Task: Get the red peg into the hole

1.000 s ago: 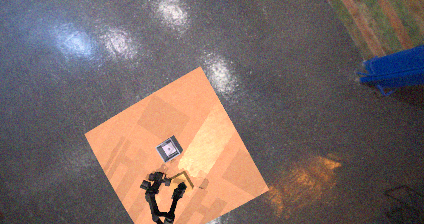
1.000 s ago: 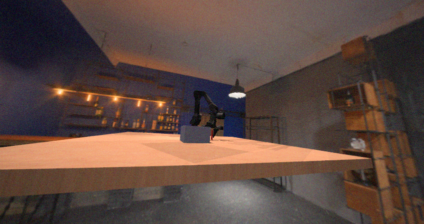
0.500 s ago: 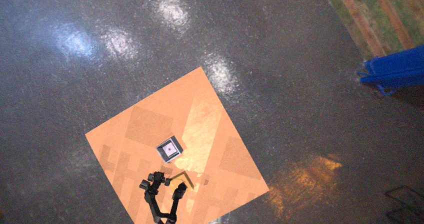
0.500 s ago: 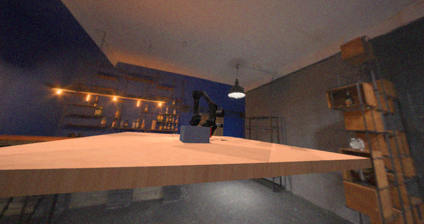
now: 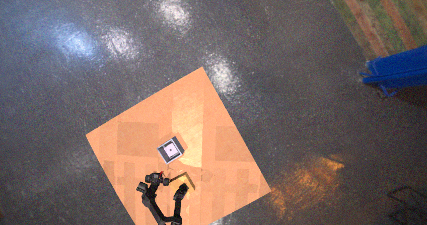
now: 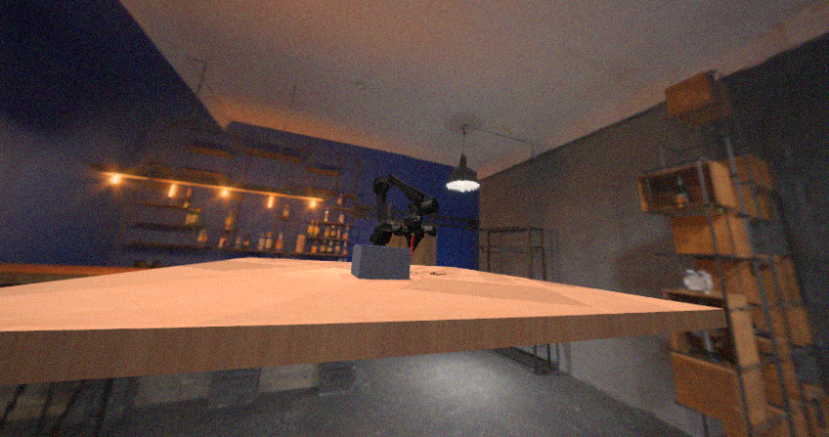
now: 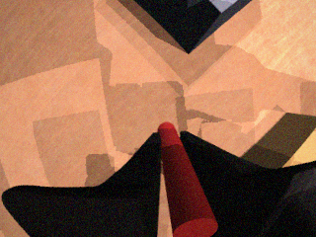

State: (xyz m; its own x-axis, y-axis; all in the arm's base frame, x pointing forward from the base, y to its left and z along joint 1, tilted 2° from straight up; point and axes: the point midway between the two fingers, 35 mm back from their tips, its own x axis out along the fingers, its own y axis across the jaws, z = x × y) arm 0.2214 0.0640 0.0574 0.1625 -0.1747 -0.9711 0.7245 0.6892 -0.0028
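My gripper tip is 170 mm to the left of the grey plate, 100 mm short of it and 50 mm above it. Also, from my gripper tip: red peg (20 mm above); dark grey box (170 mm to the right, 100 mm ahead, 70 mm below).
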